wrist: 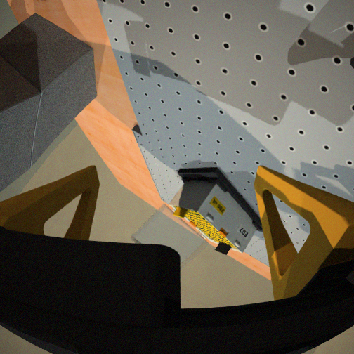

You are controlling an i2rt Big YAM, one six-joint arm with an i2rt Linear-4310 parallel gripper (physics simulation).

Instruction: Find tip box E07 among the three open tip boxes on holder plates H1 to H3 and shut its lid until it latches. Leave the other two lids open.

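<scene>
Tip box E07 [231,218] is right of centre in the wrist view, a small grey box with "E07" and a yellow label on its side. Yellow tips [204,226] show in its open top. Its clear lid [162,231] stands open, spreading out to the left of the tips, with a black tab [222,248] at the box's top edge. A black holder plate [199,173] shows at the box's base; its number cannot be read. My gripper [176,174] is open and empty, and the box appears between its fingers, nearer the right one, and beyond them. The other two tip boxes do not show.
A perforated grey board [220,117] lies under the box and fills the upper right. An orange-brown wooden strip [117,160] runs along its edge. A large dark grey block-shaped body [62,90] is at the upper left, near the left finger. Shadows cross the board.
</scene>
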